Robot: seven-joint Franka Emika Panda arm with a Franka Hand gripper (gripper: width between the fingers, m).
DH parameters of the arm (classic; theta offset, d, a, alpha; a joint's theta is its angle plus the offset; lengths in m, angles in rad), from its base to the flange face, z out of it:
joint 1: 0 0.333 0 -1.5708
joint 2: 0 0 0 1.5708
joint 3: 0 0.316 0.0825 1.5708
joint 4: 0 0 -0.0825 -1.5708
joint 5: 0 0.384 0 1.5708
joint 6: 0 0 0.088 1.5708
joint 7: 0 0.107 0 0
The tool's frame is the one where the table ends.
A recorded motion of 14 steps. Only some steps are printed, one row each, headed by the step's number.
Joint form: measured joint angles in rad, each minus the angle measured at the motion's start. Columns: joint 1, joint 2, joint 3, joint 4, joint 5, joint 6, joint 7.
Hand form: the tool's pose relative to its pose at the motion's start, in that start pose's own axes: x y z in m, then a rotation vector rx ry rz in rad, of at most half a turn. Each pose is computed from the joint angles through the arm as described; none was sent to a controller.
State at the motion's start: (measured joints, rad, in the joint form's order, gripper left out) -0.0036 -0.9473 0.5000 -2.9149 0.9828 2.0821 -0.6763
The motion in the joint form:
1: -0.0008 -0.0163 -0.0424 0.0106 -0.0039 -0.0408 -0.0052
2: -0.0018 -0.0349 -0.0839 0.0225 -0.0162 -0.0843 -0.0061
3: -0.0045 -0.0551 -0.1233 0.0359 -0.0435 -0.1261 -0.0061
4: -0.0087 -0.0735 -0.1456 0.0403 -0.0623 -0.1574 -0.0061
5: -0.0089 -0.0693 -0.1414 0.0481 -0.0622 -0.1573 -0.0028
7: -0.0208 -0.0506 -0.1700 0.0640 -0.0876 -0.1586 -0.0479
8: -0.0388 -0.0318 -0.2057 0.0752 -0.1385 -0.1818 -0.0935
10: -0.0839 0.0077 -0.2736 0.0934 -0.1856 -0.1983 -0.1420
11: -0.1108 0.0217 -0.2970 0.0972 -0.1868 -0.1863 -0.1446
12: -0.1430 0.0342 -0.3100 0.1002 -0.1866 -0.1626 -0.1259
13: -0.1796 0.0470 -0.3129 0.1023 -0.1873 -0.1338 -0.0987
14: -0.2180 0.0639 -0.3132 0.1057 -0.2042 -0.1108 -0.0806
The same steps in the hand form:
1: 0.0015 -0.0006 -0.0117 0.0363 0.0135 0.0023
2: 0.0024 -0.0017 -0.0242 0.0669 0.0227 0.0011
3: 0.0025 -0.0024 -0.0377 0.0827 0.0263 -0.0079
4: 0.0005 -0.0026 -0.0455 0.0902 0.0244 -0.0135
5: 0.0029 -0.0045 -0.0463 0.0885 0.0238 -0.0156
7: 0.0064 0.0038 -0.0541 0.0866 0.0313 -0.0467
8: 0.0051 0.0165 -0.0605 0.0829 0.0109 -0.0753
10: 0.0035 0.0449 -0.0746 0.0920 0.0216 -0.0577
11: 0.0028 0.0590 -0.0814 0.0894 0.0498 -0.0199
12: 0.0023 0.0734 -0.0881 0.0727 0.0809 0.0393
13: 0.0013 0.0877 -0.0936 0.0470 0.1083 0.1060
14: -0.0012 0.1026 -0.0980 0.0148 0.1180 0.1589

